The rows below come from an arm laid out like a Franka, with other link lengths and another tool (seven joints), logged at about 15 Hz.
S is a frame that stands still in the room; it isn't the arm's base.
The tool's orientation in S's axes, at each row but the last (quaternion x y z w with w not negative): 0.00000 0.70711 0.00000 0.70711; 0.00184 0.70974 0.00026 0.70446; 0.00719 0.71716 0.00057 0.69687; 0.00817 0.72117 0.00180 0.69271; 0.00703 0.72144 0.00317 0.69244; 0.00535 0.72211 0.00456 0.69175
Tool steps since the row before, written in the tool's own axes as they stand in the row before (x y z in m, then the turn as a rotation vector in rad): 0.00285 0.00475 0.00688 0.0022 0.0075 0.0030; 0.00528 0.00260 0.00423 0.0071 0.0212 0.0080; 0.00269 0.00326 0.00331 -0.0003 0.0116 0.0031; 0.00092 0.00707 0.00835 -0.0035 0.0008 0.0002; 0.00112 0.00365 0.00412 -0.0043 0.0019 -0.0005; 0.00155 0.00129 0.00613 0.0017 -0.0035 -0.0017
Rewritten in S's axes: 0.00688 0.00475 -0.00285 0.0030 0.0075 -0.0022; 0.00420 0.00261 -0.00530 0.0080 0.0212 -0.0071; 0.00326 0.00326 -0.00275 0.0032 0.0116 0.0003; 0.00837 0.00701 -0.00116 0.0003 0.0007 0.0035; 0.00409 0.00364 -0.00124 -0.0003 0.0018 0.0043; 0.00606 0.00131 -0.00179 -0.0018 -0.0035 -0.0017
